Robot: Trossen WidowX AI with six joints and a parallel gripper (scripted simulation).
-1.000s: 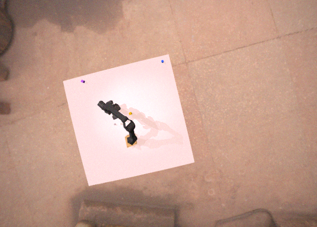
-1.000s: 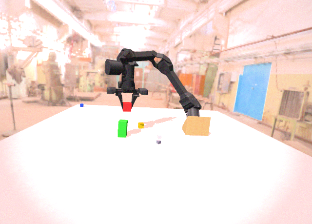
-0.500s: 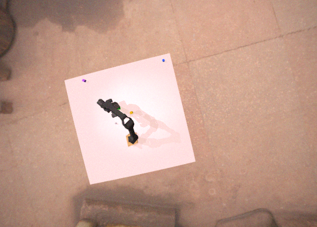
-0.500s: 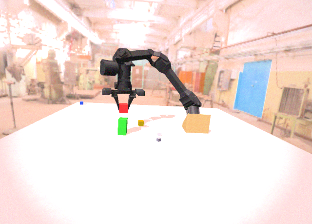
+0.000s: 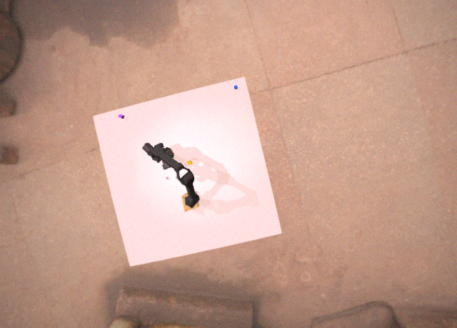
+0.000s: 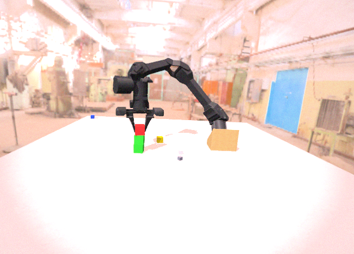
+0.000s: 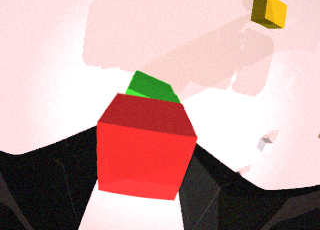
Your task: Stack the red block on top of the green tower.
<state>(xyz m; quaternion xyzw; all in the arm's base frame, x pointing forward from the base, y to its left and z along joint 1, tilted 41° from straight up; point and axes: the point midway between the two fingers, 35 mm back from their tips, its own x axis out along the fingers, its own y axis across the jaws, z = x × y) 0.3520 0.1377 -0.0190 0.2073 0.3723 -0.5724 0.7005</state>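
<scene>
The red block lies 1 cm above my gripper tip. Round my gripper tip: purple cube 37 cm to the left, 37 cm ahead, 7 cm below; then yellow cube 14 cm to the right, 7 cm below, 7 cm behind; then grey cube 17 cm behind, 8 cm below, 6 cm to the left.
</scene>
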